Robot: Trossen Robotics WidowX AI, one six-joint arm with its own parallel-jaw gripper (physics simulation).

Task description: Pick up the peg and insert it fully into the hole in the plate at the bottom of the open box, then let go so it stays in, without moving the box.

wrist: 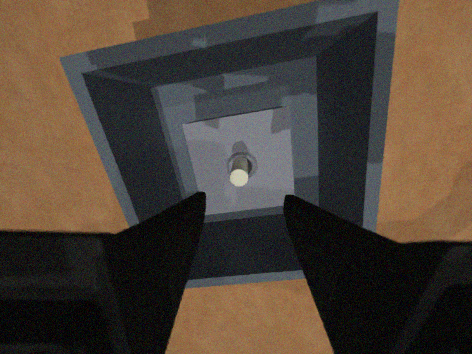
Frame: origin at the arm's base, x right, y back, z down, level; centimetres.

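Where they show: gripper, fingertip midpoint: (244,200).
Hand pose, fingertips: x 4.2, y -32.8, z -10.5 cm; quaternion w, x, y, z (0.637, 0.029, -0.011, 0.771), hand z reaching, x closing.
Observation:
Things, the pixels of their top centre, and the offset from my fingertips. Level surfaces: height alone.
- pale cream peg, middle of its top: (238,177) dx +0.0, dy -0.5, dz +3.9 cm
- light grey plate, middle of its top: (241,167) dx +0.0, dy -0.3, dz +6.6 cm
- open grey-blue box, middle of its top: (241,183) dx +0.0, dy -0.3, dz +2.9 cm
- brown table top, its level: dz +12.7 cm
The pale cream peg (239,177) stands upright in the hole in the light grey plate (210,150), near the plate's middle. Its round top faces the camera, and a short length of its side shows above a ring-like rim around the hole. How deep it sits cannot be told exactly. The plate lies on the bottom of the open grey-blue box (345,125). My gripper (244,200) is open and empty. Its two black fingertips are wide apart, above the box, and the peg shows between and slightly beyond them, untouched.
The box's dark walls surround the plate on all sides, and its rim (387,90) shows at the top, left and right, and partly at the bottom between the fingers. The brown table top (430,150) extends around the box.

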